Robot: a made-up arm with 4 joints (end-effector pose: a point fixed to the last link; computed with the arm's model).
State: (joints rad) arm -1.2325 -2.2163 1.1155 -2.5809
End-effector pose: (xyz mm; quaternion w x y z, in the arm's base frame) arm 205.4 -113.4 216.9 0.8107 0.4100 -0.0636 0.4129
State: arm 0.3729 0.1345 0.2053 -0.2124
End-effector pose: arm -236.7 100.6 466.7 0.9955 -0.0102 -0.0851 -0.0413
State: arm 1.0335 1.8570 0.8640 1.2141
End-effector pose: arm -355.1 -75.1 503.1 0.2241 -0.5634 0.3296 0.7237
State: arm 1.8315 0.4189 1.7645 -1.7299
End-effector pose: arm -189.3 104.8 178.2 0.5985 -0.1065 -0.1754 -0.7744
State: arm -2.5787 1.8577 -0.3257 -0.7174
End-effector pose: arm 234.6 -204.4 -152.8 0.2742 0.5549 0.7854 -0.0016
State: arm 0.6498 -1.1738 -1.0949 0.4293
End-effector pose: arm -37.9 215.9 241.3 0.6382 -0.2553 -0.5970 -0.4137
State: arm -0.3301 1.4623 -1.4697 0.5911
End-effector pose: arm 29.2 -190.8 156.8 0.4787 0.3834 -0.5365 0.5797
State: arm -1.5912 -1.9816 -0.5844 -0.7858
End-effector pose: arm 321.9 37.7 -181.8 0.2947 -0.7856 -0.0394 -0.5427
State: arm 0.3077 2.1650 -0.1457 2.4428
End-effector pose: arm 128.3 -14.8 551.0 0.6706 0.1235 -0.0310 -0.7308
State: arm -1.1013 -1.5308 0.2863 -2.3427
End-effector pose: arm 352.7 -133.7 195.1 0.3704 0.5316 0.0736 0.7581
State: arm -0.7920 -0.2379 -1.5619 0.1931
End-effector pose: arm 9.3 107.8 192.6 0.9204 -0.1450 -0.3606 0.0434
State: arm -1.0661 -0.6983 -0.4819 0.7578
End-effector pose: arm 165.5 167.3 361.9 0.9265 -0.1221 0.3398 0.1056
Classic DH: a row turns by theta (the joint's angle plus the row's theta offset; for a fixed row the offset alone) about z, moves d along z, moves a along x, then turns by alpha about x. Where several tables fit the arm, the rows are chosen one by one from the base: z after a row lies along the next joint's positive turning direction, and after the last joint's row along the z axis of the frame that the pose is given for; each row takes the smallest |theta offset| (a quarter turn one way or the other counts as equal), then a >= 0, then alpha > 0; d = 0 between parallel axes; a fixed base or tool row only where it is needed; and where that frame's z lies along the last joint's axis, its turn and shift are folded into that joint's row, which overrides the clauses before.
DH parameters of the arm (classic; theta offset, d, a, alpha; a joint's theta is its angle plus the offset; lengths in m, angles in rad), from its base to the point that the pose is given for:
base (fixed): 0 0.1167 0 1.5708
joint 1: 0 0.0261 0.0741 -1.5708
joint 2: 0 0.2595 -0.0239 -1.5708
joint 3: 0 0.0092 -0.0639 1.5708
joint 4: -0.7867 0 -0.165 0
tool (fixed): 0.7867 0.1241 0 0

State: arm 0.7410 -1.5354 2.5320 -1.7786
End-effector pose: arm 49.7 -8.7 318.2 0.3188 0.0004 0.8920 -0.3206
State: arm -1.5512 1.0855 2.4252 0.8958
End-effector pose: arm 319.2 172.8 -66.0 0.5155 -0.1420 -0.8002 -0.2715
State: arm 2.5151 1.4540 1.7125 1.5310
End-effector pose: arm -403.8 86.2 -116.2 0.7339 -0.6125 0.1838 0.2290
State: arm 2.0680 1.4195 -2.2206 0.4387
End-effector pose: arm -14.0 -6.5 121.5 0.5431 0.0902 0.6327 -0.5446
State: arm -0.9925 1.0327 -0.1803 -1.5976
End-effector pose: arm 313.4 44.4 353.0 0.8519 -0.0556 0.4354 -0.2856
